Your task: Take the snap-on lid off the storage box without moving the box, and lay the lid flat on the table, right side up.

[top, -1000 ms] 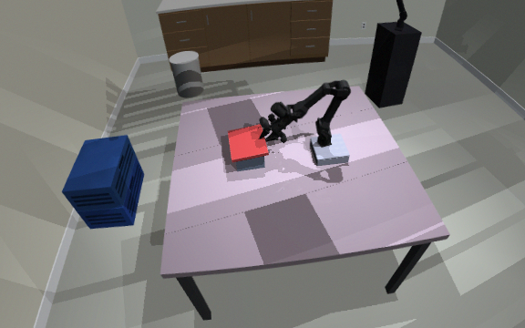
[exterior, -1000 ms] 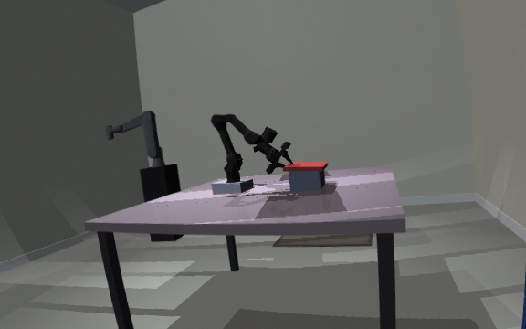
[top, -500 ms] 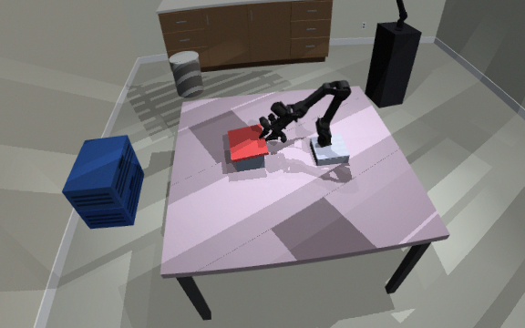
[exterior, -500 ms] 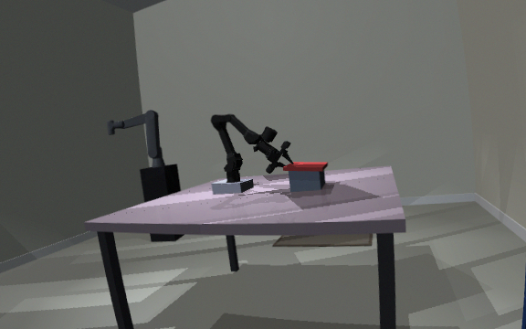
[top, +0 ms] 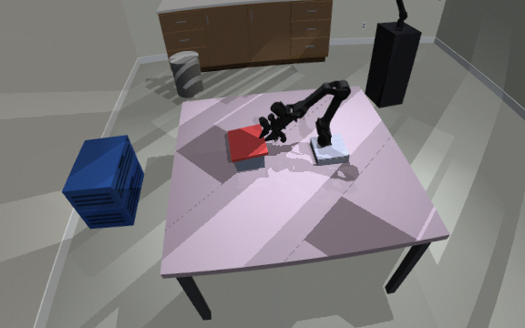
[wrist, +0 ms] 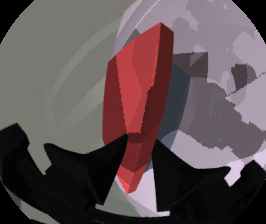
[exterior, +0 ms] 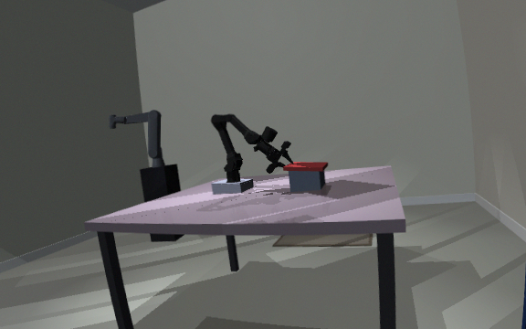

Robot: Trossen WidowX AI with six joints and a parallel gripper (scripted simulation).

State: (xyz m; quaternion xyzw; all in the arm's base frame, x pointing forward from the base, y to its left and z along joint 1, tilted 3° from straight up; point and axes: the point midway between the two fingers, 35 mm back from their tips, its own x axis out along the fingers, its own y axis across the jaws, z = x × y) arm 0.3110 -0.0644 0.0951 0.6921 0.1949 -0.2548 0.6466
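Now: gripper tip 80 mm short of the red lid and 10 mm to the left of it. From my gripper tip the other things lie so: grey storage box (80 mm ahead, 60 mm below, 10 mm to the right).
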